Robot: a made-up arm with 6 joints. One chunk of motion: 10 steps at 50 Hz.
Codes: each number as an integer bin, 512 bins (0 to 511) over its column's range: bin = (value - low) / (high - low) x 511, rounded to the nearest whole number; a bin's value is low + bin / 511 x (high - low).
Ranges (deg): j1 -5..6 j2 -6..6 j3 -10..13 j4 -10..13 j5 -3..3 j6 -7..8
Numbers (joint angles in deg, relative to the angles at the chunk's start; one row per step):
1: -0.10 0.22 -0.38 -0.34 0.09 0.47
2: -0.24 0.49 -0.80 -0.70 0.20 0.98
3: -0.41 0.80 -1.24 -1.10 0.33 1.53
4: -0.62 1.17 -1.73 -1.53 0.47 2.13
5: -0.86 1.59 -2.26 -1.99 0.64 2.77
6: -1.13 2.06 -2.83 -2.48 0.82 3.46
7: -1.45 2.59 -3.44 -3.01 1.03 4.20
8: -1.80 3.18 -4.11 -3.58 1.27 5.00
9: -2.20 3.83 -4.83 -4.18 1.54 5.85
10: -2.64 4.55 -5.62 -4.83 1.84 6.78
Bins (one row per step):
1: 228 265 214 215 263 254
2: 221 276 204 207 273 272
3: 213 290 195 198 284 291
4: 203 305 184 188 296 311
5: 192 323 172 178 310 333
6: 180 343 159 167 325 356
7: 165 366 146 155 343 382
8: 149 391 131 143 364 409
9: 130 419 115 129 387 438
10: 110 449 97 115 412 469

